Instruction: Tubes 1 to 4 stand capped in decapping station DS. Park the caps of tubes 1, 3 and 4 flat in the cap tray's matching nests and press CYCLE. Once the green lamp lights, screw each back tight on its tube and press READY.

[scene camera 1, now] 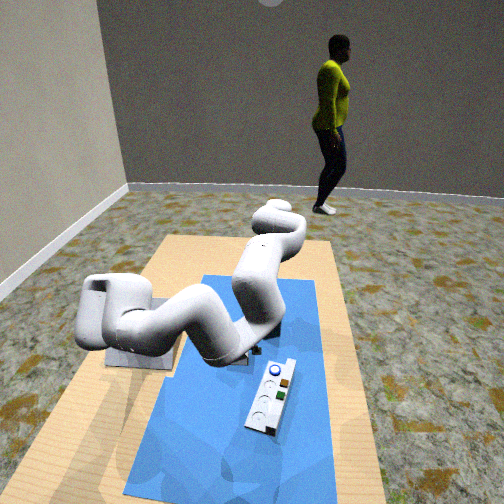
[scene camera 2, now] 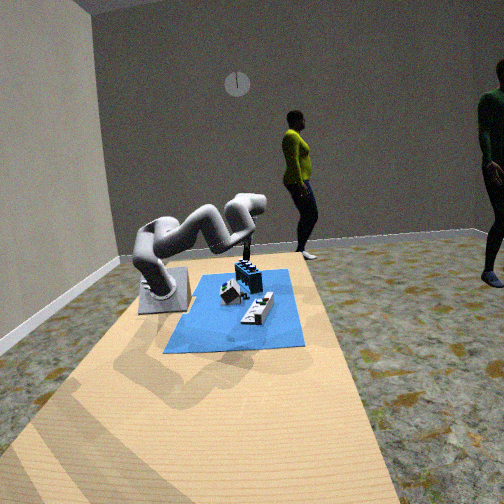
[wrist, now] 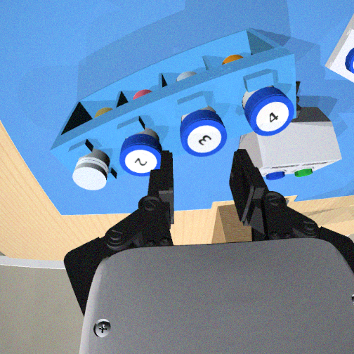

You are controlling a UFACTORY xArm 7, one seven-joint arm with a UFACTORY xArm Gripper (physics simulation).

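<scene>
The blue decapping station (scene camera 1: 272,331) (scene camera 2: 256,284) (wrist: 225,92) holds four tubes. Tube 1 (wrist: 91,175) has a bare white top. Blue caps 2 (wrist: 141,160), 3 (wrist: 203,136) and 4 (wrist: 270,116) sit on their tubes. The white cap tray (scene camera 1: 280,412) (scene camera 2: 263,312) (wrist: 337,55) has one blue cap (scene camera 1: 274,370) in its far end nest; its number is unreadable. My gripper (scene camera 2: 247,258) (wrist: 202,166) is partly open and empty, its fingertips on either side of cap 3's near edge in the wrist view. A lit green lamp cannot be made out.
A light grey control box (scene camera 2: 231,295) (wrist: 295,145) with a blue button (wrist: 275,176) and a green button (wrist: 303,172) stands beside the station. A small dark object (scene camera 1: 256,351) is between box and tray. Brown and green blocks sit on the tray. People stand beyond the table.
</scene>
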